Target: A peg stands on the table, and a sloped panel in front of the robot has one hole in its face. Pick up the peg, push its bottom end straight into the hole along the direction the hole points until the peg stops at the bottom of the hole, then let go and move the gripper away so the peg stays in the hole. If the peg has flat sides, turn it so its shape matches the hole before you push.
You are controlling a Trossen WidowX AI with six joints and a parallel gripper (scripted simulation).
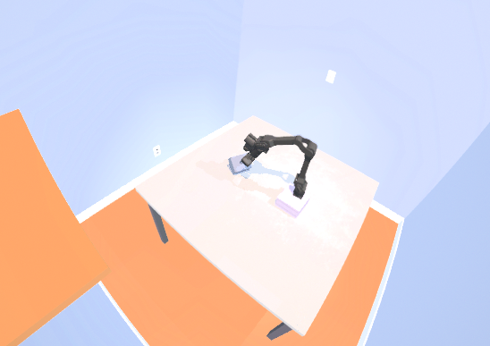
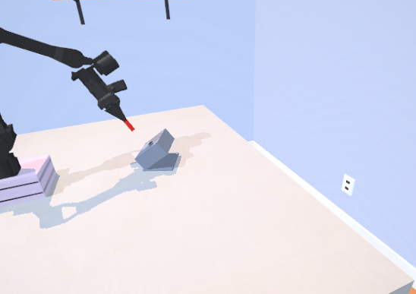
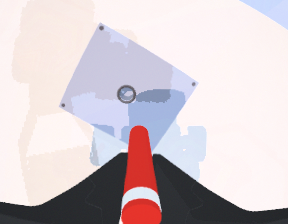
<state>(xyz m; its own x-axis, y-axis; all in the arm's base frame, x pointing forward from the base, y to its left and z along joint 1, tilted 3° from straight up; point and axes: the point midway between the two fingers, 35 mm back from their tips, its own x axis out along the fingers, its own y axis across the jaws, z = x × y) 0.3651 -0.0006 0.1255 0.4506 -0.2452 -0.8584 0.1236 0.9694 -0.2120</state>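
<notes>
Now: gripper tip 8 cm short of the sloped panel, 3 cm to the left of it and 12 cm above it. Also, from my gripper tip: red round peg (1 cm behind, 1 cm above).
</notes>
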